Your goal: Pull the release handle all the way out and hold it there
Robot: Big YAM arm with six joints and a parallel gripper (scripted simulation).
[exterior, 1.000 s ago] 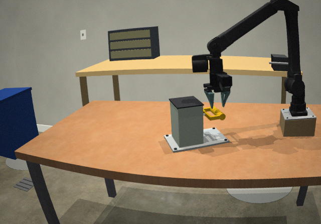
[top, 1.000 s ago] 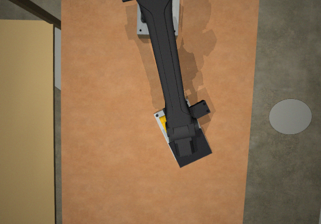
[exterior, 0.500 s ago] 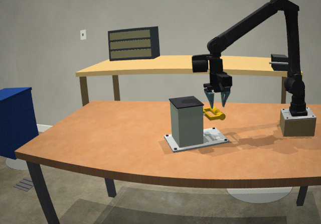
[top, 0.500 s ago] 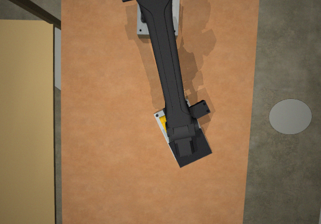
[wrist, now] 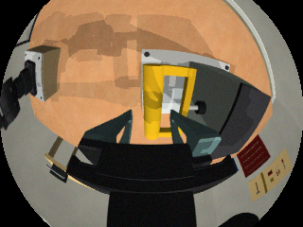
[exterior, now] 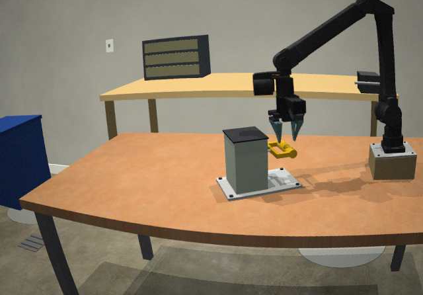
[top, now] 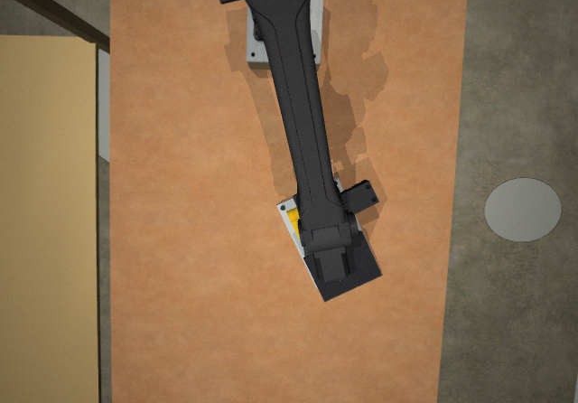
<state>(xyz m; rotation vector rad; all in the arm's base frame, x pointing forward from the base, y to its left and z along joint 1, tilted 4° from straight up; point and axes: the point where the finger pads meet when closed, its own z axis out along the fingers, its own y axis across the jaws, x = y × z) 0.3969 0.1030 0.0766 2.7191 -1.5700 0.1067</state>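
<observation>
Right now the yellow release handle is 5 cm ahead of my hand, 3 cm to the left of it and 3 cm below it.
</observation>
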